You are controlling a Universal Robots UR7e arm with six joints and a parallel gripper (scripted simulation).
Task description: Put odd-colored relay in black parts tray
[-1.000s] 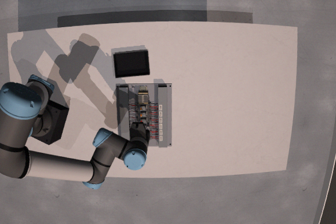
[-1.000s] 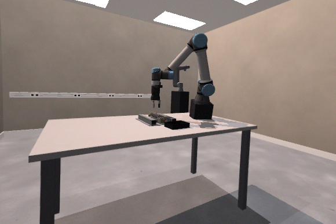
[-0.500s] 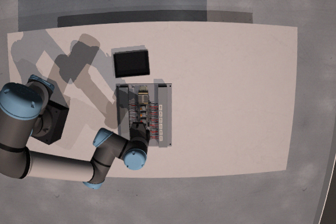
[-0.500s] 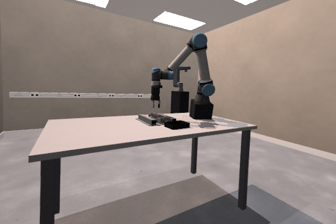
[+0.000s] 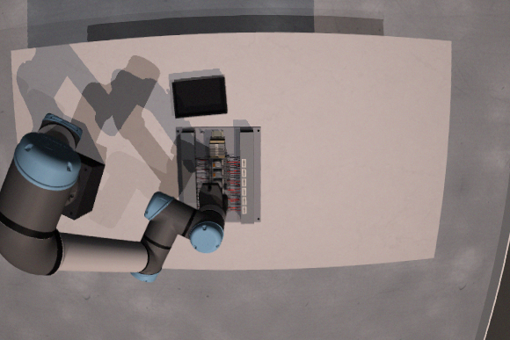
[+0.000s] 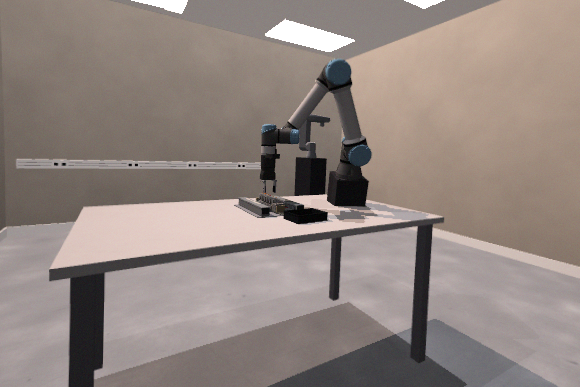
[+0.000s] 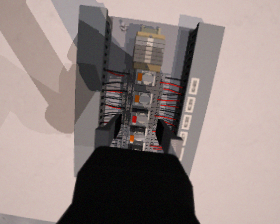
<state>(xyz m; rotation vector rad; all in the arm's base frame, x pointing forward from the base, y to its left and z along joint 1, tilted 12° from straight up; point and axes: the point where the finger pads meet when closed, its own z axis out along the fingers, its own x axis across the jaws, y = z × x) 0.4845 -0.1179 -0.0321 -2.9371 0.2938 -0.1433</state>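
Now: hand 1 cm to the right of the relay panel and 8 cm above it. Round my hand: black parts tray (27 cm to the left, 8 cm below).
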